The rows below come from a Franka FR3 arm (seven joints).
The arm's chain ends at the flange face. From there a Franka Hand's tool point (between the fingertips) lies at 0.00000 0.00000 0.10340 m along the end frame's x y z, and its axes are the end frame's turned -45 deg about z.
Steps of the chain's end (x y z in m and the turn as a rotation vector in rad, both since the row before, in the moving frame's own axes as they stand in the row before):
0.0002 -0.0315 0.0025 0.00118 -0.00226 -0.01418
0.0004 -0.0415 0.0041 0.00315 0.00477 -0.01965
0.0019 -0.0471 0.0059 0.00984 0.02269 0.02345
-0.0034 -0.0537 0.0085 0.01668 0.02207 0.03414
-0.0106 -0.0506 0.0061 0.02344 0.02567 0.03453
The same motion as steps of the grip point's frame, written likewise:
0.0223 -0.0224 0.0025 0.00243 -0.00076 -0.01418
0.0302 -0.0289 0.0041 -0.00115 0.00560 -0.01965
0.0370 -0.0310 0.0059 -0.00909 0.02300 0.02345
0.0384 -0.0399 0.0085 -0.00381 0.02740 0.03414
0.0319 -0.0430 0.0060 -0.00158 0.03473 0.03453

